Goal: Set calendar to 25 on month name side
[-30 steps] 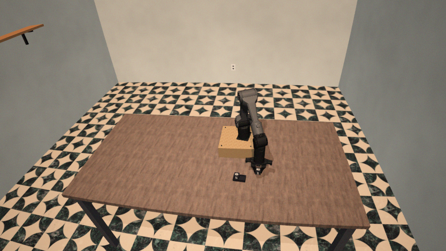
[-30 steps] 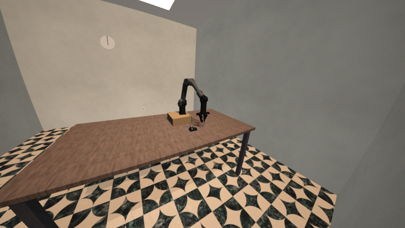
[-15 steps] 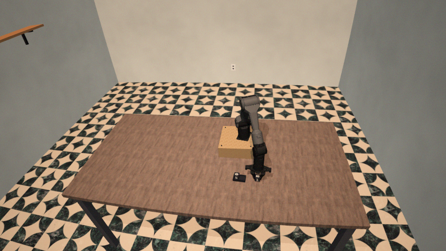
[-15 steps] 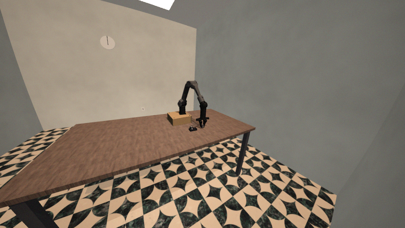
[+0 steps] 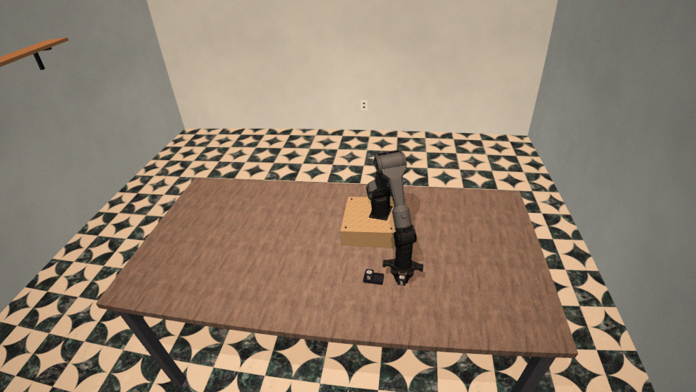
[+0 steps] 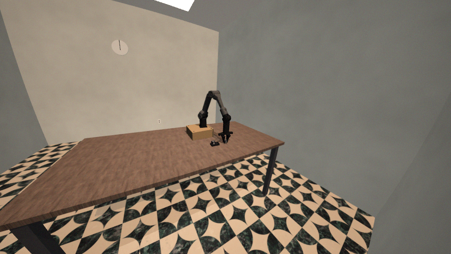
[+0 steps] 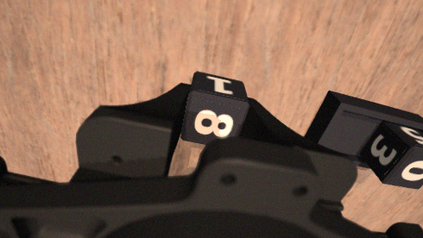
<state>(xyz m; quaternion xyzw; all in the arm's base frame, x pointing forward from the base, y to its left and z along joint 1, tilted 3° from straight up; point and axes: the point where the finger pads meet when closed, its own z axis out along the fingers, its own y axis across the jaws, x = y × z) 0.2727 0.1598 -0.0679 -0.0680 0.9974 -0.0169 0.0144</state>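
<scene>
Now: the dark cube 12 cm to the right of my hand, 2 cm ahead of it and 1 cm above it. Also, from my hand: tray 11 cm to the right, 1 cm below, 1 cm ahead.
</scene>
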